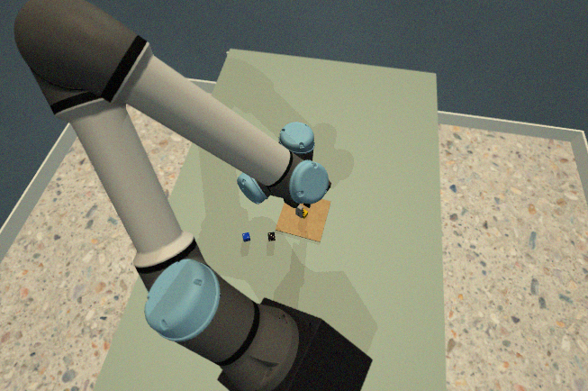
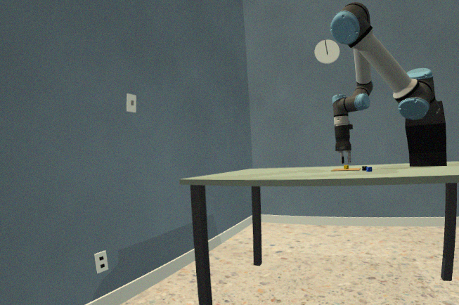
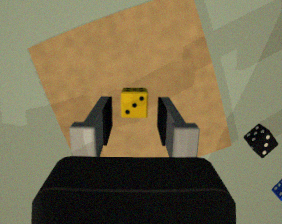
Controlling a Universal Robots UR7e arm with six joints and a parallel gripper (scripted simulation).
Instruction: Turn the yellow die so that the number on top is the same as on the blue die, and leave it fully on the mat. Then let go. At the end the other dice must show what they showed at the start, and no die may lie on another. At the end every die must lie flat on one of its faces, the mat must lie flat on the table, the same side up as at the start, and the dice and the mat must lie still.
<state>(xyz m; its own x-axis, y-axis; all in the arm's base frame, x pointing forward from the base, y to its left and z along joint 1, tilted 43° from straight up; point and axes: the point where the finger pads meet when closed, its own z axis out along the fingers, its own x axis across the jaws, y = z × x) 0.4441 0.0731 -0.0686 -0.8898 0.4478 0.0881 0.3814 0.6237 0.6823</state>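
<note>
Now: the yellow die 4 cm below my hand. The rest, counted from my hand: blue die 11 cm behind, 15 cm to the left, 4 cm below; tan mat 5 cm below; black die 9 cm behind, 8 cm to the left, 4 cm below.
</note>
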